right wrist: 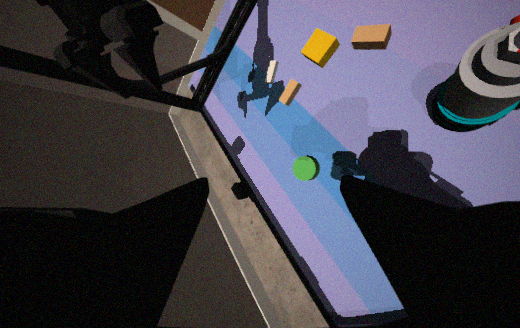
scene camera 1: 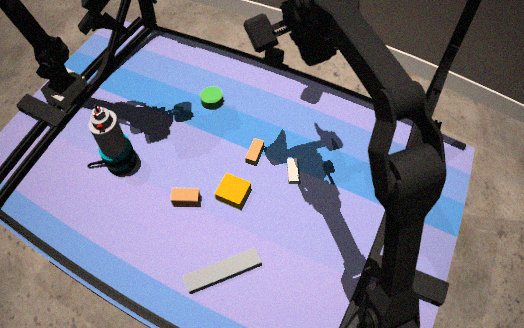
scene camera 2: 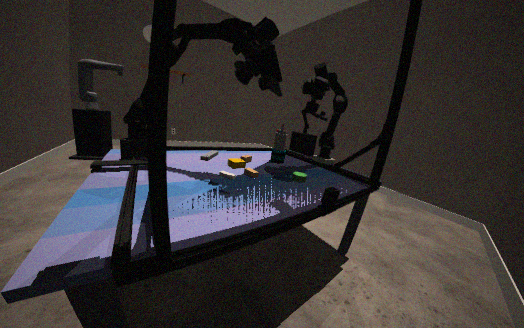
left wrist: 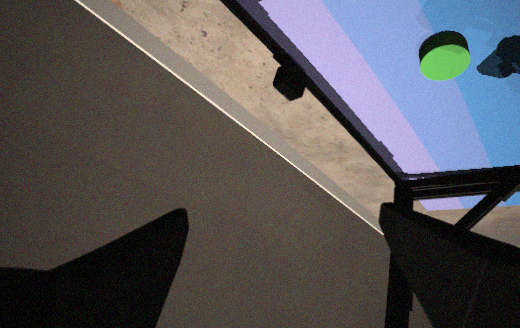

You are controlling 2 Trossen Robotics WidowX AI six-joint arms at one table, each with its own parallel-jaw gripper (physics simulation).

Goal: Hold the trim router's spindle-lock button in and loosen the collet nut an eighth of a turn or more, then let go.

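Frame: origin at the left arm's base, x back, y right, z up, level; metres.
Where they show: left gripper, fingertip midpoint: (right wrist: 143, 94) (scene camera 2: 281, 89) (left wrist: 283, 215); right gripper, fingertip midpoint: (right wrist: 274, 183) (scene camera 1: 142, 18) (scene camera 2: 309, 105); left arm's base at its link origin: (scene camera 2: 137, 138); right arm's base at its link origin: (scene camera 1: 62, 83) (scene camera 2: 324, 157).
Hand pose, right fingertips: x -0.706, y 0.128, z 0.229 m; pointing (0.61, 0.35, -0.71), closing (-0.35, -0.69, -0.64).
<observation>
Each offset is from my right fingertips to the centre of the thing. "*": to the spot under its first point.
The trim router {dx +0.024, dy -0.173, dz -0.207 m} (scene camera 1: 111, 142) (scene camera 2: 280, 142) (right wrist: 462, 95) stands upright at the left of scene camera 1, dark grey with a teal band near its base. Its light ringed top faces up, with the collet nut {* dx +0.027, dy -0.166, dz -0.117 m} (right wrist: 513, 42) at the centre and a red button {dx +0.042, dy -0.189, dz -0.141 m} (scene camera 1: 100, 126) on the collar. The router does not show in the left wrist view. My left gripper (left wrist: 283, 215) is open and empty, high above the table and well away from the router. My right gripper (right wrist: 274, 183) is open and empty, also raised and apart from the router.
A green disc {dx +0.062, dy +0.108, dz -0.301 m} (scene camera 1: 211, 96) (left wrist: 445, 62) (right wrist: 305, 168), a yellow block {dx +0.289, dy -0.057, dz -0.299 m} (scene camera 1: 233, 190) (right wrist: 320, 47), two orange blocks {dx +0.255, dy +0.055, dz -0.303 m} (scene camera 1: 255, 151) {dx +0.221, dy -0.138, dz -0.298 m} (scene camera 1: 185, 196), a white block {dx +0.353, dy +0.074, dz -0.307 m} (scene camera 1: 293, 170) and a long grey bar {dx +0.393, dy -0.207, dz -0.304 m} (scene camera 1: 222, 270) lie on the table. Black frame posts (scene camera 2: 161, 125) stand at the table's edges.
</observation>
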